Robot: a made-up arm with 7 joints.
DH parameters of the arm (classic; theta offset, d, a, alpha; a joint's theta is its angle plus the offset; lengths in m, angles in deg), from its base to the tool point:
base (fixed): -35.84 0 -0.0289 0
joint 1: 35.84 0.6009 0.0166 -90
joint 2: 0 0.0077 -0.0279 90
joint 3: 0 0.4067 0.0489 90
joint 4: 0 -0.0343 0.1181 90
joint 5: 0 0.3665 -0.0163 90
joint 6: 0 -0.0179 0.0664 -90
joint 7: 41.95 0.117 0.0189 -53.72
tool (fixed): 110.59 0.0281 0 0
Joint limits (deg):
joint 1: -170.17..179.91
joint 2: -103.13..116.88
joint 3: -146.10..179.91
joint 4: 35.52..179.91
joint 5: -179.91..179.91
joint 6: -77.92..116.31
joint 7: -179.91..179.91
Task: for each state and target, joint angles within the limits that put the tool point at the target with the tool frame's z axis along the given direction. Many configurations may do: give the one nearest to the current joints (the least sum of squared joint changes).
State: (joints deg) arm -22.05 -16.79 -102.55 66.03 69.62 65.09 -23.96
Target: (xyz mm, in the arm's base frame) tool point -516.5 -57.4 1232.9 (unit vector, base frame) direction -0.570 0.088 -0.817
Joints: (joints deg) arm -48.74 4.34 -132.47 108.74 52.14 51.60 -29.24
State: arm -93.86 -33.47 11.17 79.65 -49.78 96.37 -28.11
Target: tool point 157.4 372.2 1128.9 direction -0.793 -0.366 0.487
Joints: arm -76.27 -71.21 41.62 95.55 -37.38 92.69 -30.79
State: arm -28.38 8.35 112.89 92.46 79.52 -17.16 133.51
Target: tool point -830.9 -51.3 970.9 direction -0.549 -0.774 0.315
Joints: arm 16.22 -40.80 147.67 129.33 74.04 19.53 114.10
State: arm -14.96 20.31 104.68 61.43 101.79 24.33 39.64
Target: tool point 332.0 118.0 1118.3 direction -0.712 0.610 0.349
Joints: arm -71.61 58.04 135.04 66.79 85.06 16.87 25.04
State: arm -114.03 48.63 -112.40 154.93 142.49 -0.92 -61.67
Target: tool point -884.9 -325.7 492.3 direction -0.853 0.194 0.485
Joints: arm -159.34 98.07 -136.17 179.91 132.29 6.26 -91.79
